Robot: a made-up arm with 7 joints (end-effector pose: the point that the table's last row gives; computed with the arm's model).
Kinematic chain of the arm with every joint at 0, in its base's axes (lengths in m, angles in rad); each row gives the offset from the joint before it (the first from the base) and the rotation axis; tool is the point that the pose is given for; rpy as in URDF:
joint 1: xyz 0 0 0.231 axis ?
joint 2: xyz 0 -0.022 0.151 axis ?
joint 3: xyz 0 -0.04 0.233 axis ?
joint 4: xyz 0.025 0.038 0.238 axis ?
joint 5: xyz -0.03 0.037 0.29 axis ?
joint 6: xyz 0 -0.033 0.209 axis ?
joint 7: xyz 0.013 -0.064 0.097 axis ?
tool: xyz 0 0 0 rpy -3.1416 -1.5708 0
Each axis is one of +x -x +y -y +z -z.
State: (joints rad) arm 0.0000 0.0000 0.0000 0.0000 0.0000 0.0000 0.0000
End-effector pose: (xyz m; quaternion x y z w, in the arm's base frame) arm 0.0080 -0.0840 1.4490 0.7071 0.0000 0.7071 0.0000
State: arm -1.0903 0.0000 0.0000 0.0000 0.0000 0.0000 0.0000
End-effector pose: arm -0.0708 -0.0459 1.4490 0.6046 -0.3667 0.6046 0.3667
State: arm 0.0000 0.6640 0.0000 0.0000 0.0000 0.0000 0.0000
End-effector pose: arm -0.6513 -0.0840 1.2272 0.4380 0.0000 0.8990 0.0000
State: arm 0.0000 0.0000 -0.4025 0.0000 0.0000 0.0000 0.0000
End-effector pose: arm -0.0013 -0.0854 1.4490 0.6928 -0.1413 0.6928 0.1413
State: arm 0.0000 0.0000 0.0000 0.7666 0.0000 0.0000 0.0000
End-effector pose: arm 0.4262 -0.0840 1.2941 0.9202 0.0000 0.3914 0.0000
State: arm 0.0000 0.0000 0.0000 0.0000 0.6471 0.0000 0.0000
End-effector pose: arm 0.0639 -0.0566 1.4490 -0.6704 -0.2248 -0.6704 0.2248
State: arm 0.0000 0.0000 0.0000 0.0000 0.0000 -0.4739 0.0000
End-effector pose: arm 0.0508 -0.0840 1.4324 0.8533 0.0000 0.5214 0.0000
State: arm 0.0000 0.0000 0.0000 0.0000 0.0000 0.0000 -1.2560
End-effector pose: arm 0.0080 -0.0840 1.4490 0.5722 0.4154 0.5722 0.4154
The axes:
joint 1: +z
joint 2: -y
joint 3: +z
joint 4: +y
joint 5: +z
joint 6: -y
joint 7: +x

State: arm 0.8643 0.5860 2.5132 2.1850 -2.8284 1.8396 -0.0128
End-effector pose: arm -0.3101 -0.3393 0.2746 -0.9865 -0.0361 0.1338 0.0875
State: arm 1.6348 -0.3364 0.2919 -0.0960 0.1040 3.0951 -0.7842
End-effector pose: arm 0.0829 0.2529 1.2154 0.0579 0.6064 -0.6680 0.4275
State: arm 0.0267 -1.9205 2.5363 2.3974 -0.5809 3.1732 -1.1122
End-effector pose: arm 0.3217 0.1545 0.5818 -0.2913 0.3746 -0.6132 0.6316
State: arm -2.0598 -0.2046 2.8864 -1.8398 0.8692 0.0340 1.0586
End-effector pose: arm -0.4800 -0.4267 0.6258 0.1771 -0.4112 -0.5986 0.6642
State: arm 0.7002 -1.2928 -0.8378 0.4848 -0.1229 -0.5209 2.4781
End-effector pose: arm 0.9548 0.3982 0.4707 0.3259 -0.8011 0.3865 0.3205
